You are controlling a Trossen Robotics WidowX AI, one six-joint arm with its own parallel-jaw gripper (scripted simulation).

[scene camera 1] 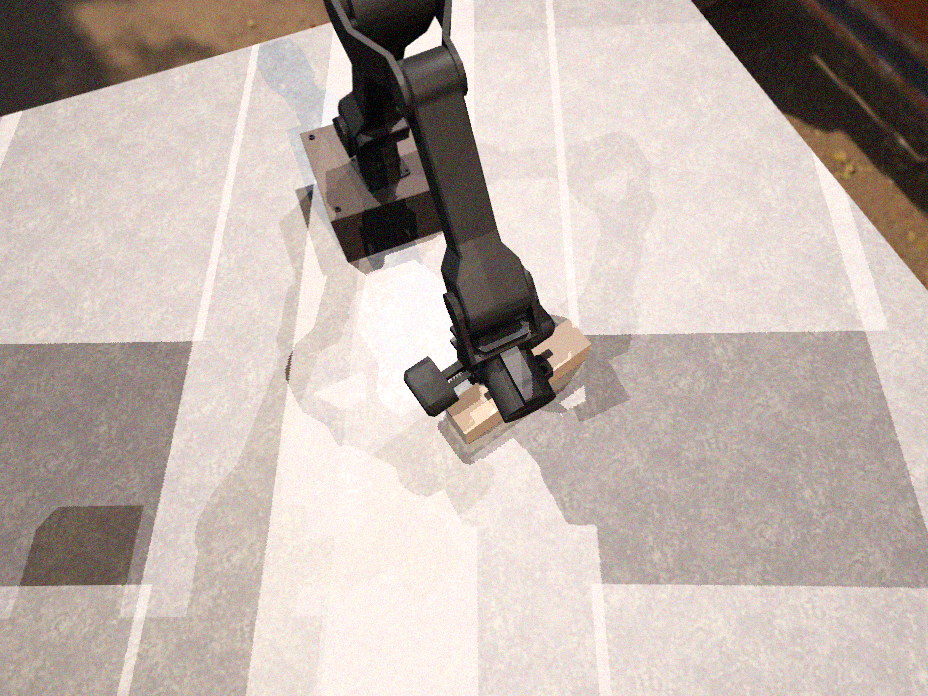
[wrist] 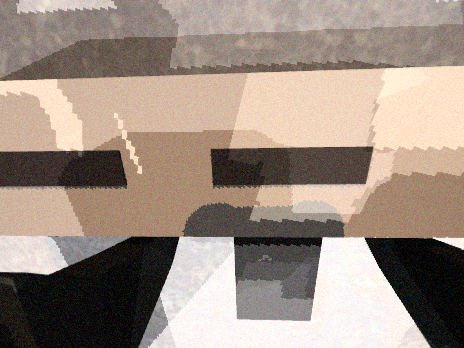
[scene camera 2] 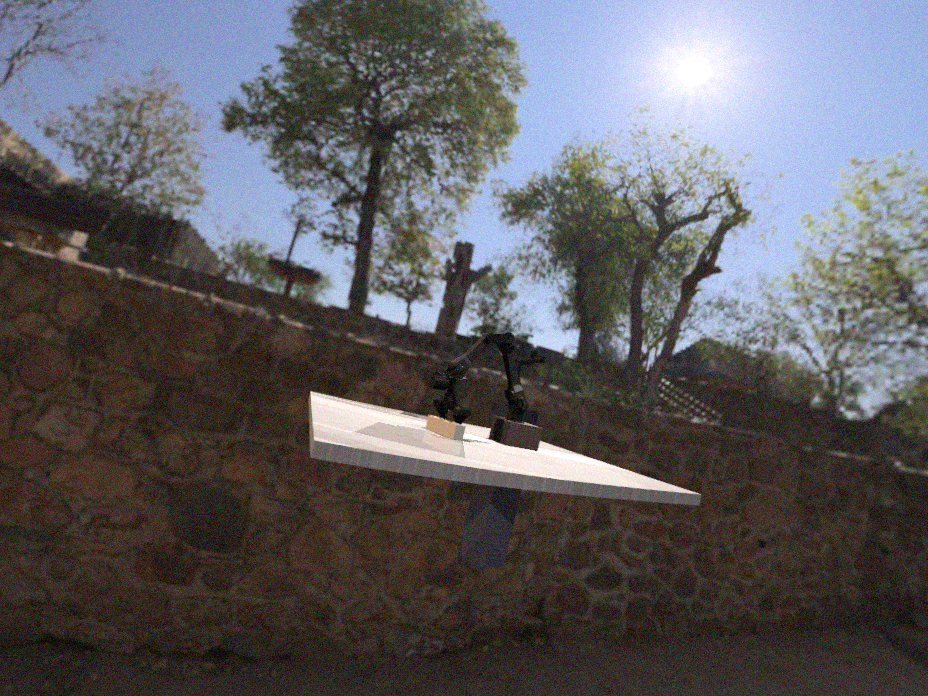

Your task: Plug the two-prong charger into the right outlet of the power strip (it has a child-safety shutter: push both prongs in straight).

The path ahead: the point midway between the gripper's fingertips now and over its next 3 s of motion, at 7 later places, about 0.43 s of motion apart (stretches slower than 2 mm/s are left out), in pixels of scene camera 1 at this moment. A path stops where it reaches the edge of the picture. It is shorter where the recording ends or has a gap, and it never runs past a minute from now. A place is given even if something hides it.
My gripper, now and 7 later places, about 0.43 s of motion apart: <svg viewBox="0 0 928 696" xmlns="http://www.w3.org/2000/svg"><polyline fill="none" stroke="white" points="477,372 476,370 474,368 474,368 471,365 465,358 459,350 453,342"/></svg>
